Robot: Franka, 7 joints.
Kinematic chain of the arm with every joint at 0, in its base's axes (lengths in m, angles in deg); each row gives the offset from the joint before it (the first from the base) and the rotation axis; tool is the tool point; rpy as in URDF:
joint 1: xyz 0 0 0.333 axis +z
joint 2: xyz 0 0 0 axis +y
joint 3: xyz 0 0 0.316 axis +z
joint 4: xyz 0.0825 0 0 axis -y
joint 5: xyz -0.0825 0 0.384 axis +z
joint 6: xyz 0 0 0 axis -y
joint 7: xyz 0.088 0 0 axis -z
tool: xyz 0 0 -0.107 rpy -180 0 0
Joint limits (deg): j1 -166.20..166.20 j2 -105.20..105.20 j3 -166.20..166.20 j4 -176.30..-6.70 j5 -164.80..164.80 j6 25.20..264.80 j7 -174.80..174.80
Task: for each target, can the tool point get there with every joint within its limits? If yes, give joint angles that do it. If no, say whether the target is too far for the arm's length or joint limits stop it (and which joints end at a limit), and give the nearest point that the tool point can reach.
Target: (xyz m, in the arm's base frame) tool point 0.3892 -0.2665 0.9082
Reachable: yes | joints -115.03 -27.36 61.04 -80.21 -83.14 112.07 -125.45
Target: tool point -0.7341 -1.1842 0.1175
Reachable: no: too far | nearest point -0.4467 -0.7206 0.2019 | short by 0.552 m
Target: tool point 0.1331 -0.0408 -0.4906
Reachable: no: joint limits stop it (at a limit: joint 2) | nearest point 0.1627 -0.0499 -0.3486 | short by 0.145 m
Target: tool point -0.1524 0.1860 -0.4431
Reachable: no: joint limits stop it (at a limit: joint 2) | nearest point -0.1561 0.1905 -0.3595 | short by 0.084 m
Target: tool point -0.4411 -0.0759 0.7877
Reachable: yes | joints -90.85 -14.94 -81.44 -94.41 110.63 45.94 97.56
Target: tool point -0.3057 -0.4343 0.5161
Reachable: yes | joints 127.87 3.25 106.37 -134.48 -6.64 214.83 -17.50
